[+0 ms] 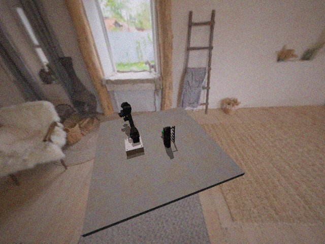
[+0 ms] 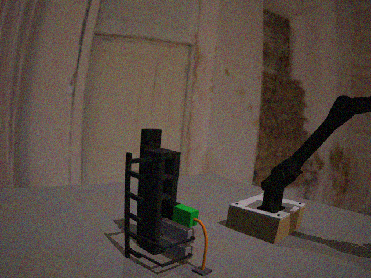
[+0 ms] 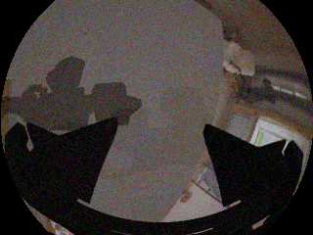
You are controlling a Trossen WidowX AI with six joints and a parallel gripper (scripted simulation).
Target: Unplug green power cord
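My gripper tip is 430 mm short of the green plug, 530 mm to the left of it and 60 mm below it.
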